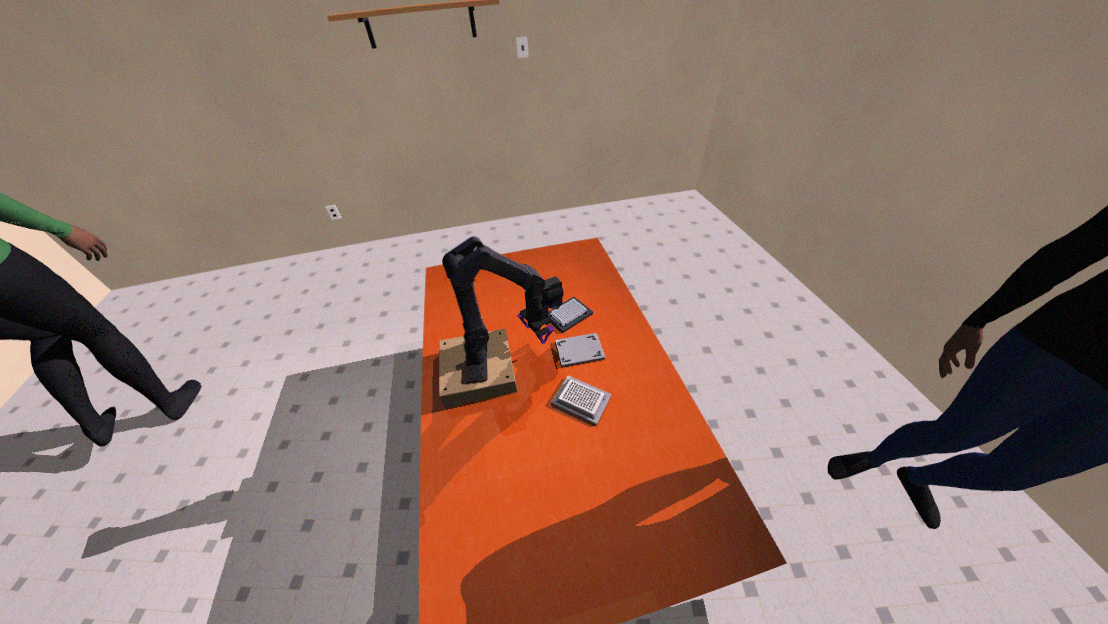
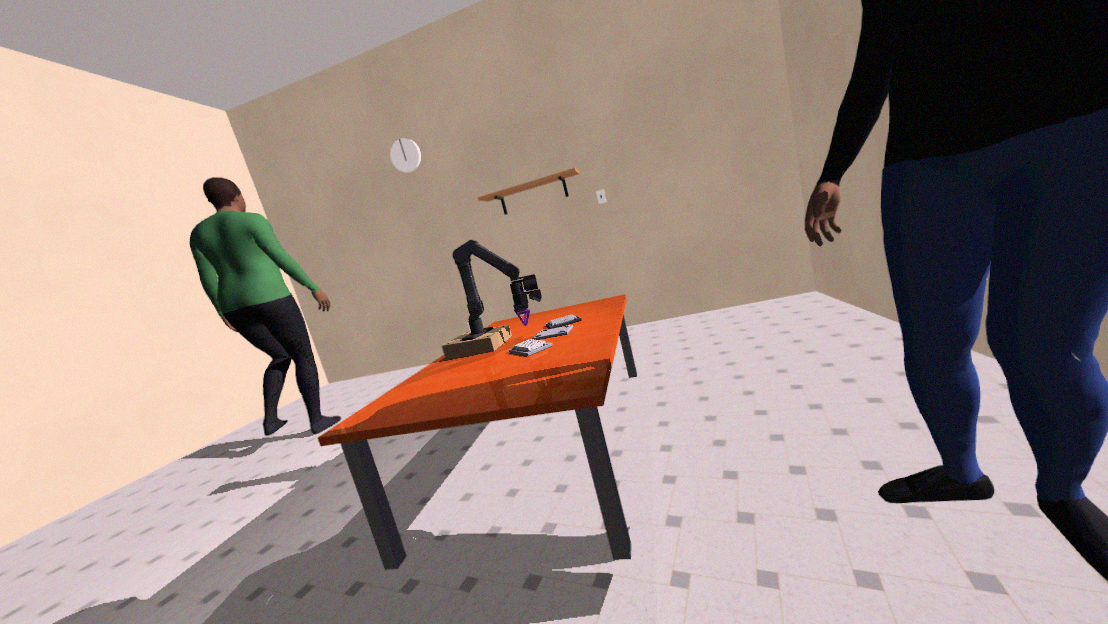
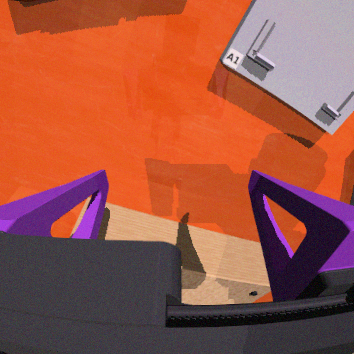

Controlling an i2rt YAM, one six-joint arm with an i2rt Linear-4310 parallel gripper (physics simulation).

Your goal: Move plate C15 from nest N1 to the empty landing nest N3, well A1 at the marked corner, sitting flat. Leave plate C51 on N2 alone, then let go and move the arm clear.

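Note:
My gripper [image 1: 535, 327] [image 2: 524, 317] [image 3: 178, 177] is open, its purple fingers wide apart with nothing between them. It hangs above the table between the arm's base and the nests. A clear-white plate [image 1: 569, 312] [image 2: 563, 320] sits on a dark nest [image 1: 575, 320] at the far end of the row. A light grey nest [image 1: 579, 350] [image 2: 555, 331] [image 3: 300, 55] in the middle is empty, with an A1 label at one corner. A white plate [image 1: 583, 396] [image 2: 530, 345] sits on a grey nest [image 1: 590, 419] at the near end. Plate and nest codes are unreadable.
The arm stands on a wooden base block [image 1: 453, 356] [image 2: 471, 346] on the orange table [image 1: 542, 465] [image 2: 465, 387]. A person in green [image 2: 248, 255] stands to the left and a person in black [image 2: 969, 85] to the right, both beside the table.

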